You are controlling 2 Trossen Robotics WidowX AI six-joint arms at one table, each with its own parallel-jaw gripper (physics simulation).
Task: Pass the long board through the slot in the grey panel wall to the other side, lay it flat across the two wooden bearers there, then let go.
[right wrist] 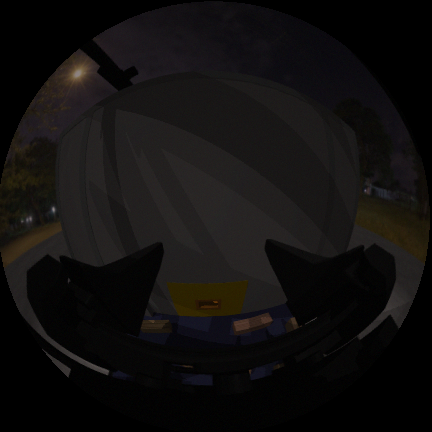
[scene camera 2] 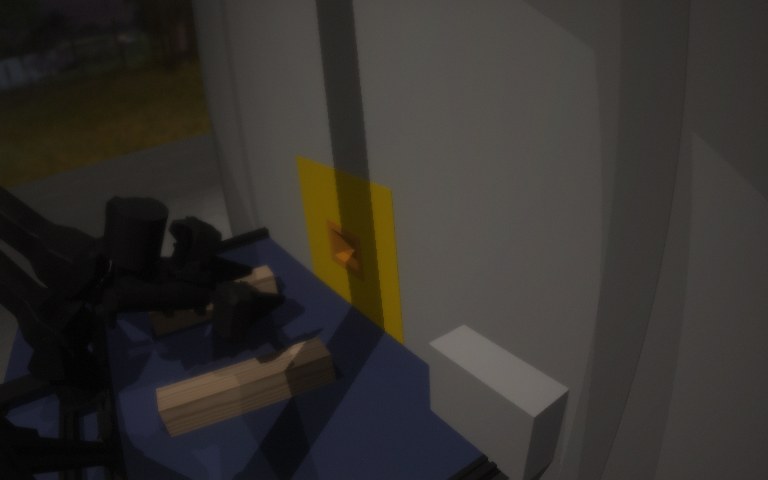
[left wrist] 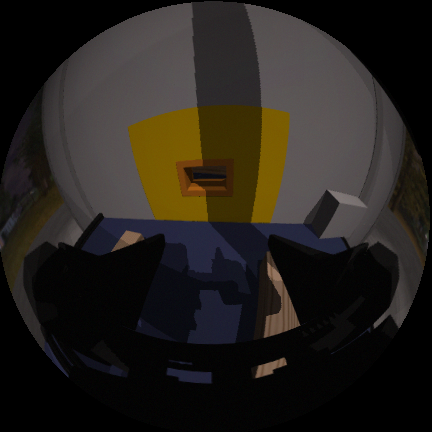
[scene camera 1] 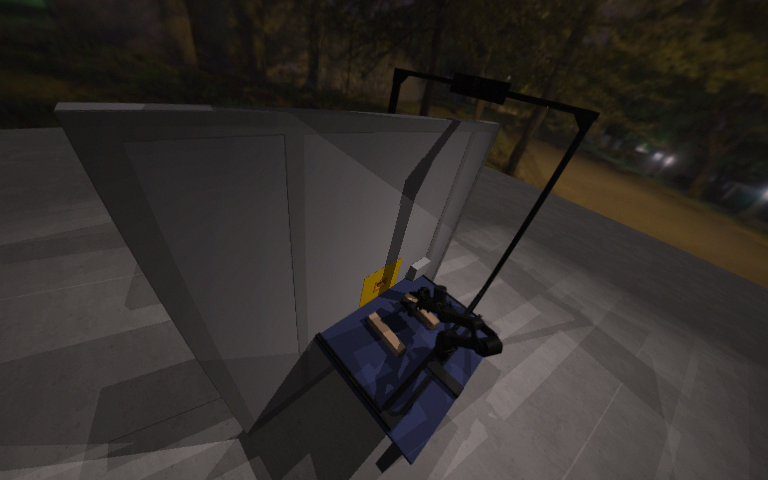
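Pixels of known places: left gripper, between the fingertips: (scene camera 2: 267, 284) (left wrist: 217, 240) (scene camera 1: 404, 296); right gripper, between the fingertips: (right wrist: 214, 246); left arm's base, origin of its link: (scene camera 2: 84, 394) (scene camera 1: 440, 354).
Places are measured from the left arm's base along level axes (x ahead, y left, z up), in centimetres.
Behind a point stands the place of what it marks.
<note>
My left gripper (scene camera 1: 406, 305) @[x 29.3, y -4.5, z 8.9 cm] (scene camera 2: 266, 285) @[x 29.3, y -4.5, z 8.9 cm] (left wrist: 217, 240) @[x 29.3, y -4.5, z 8.9 cm] is open and empty, low over the blue table on the bearers' side. Two wooden bearers lie there: one bearer (scene camera 1: 386, 333) (scene camera 2: 243, 387) @[x 20.7, y -14.0, z 2.1 cm] (left wrist: 280, 310) @[x 24.3, y -11.7, z 2.5 cm] is fully seen in scene camera 2; the other bearer (scene camera 1: 428, 318) (scene camera 2: 181, 323) @[x 17.2, y 11.2, z -1.0 cm] (left wrist: 129, 238) @[x 33.1, y 11.7, z 2.5 cm] is partly behind the left gripper. The grey wall (scene camera 1: 351, 198) @[x 43.3, y 25.7, z 64.5 cm] (scene camera 2: 481, 169) @[x 43.2, y -29.5, z 25.9 cm] (left wrist: 125, 90) @[x 43.2, y 11.9, z 28.5 cm] (right wrist: 225, 200) @[x 48.3, y 4.0, z 46.6 cm] has an orange-framed slot (left wrist: 218, 163) @[x 43.1, y -3.8, z 11.0 cm] (right wrist: 208, 301). My right gripper (right wrist: 214, 246) @[x 68.8, y 0.1, z 45.8 cm] is open and empty. Wooden pieces (right wrist: 252, 323) @[x 57.1, y 15.1, z 3.1 cm] (right wrist: 156, 326) @[x 57.9, y -21.5, z 2.5 cm] lie below it; I cannot tell which is the long board.
A yellow panel (scene camera 2: 385, 254) @[x 43.2, y -12.5, z 11.4 cm] (left wrist: 150, 150) @[x 43.2, y 8.1, z 14.6 cm] (right wrist: 235, 290) @[x 48.4, y 8.6, z 15.9 cm] surrounds the slot. A light grey block (scene camera 1: 419, 267) @[x 38.9, y -30.1, z 8.1 cm] (scene camera 2: 487, 384) @[x 38.3, y -35.7, z 8.1 cm] (left wrist: 342, 215) @[x 38.3, y -30.7, z 5.0 cm] stands at the wall by the table edge. A black frame post (scene camera 1: 527, 217) @[x 3.5, y -34.0, z 62.1 cm] rises beside the blue table (scene camera 1: 419, 441) @[x -13.1, y 32.2, z -1.9 cm] (scene camera 2: 385, 418) @[x 33.4, y -24.8, z -1.9 cm].
</note>
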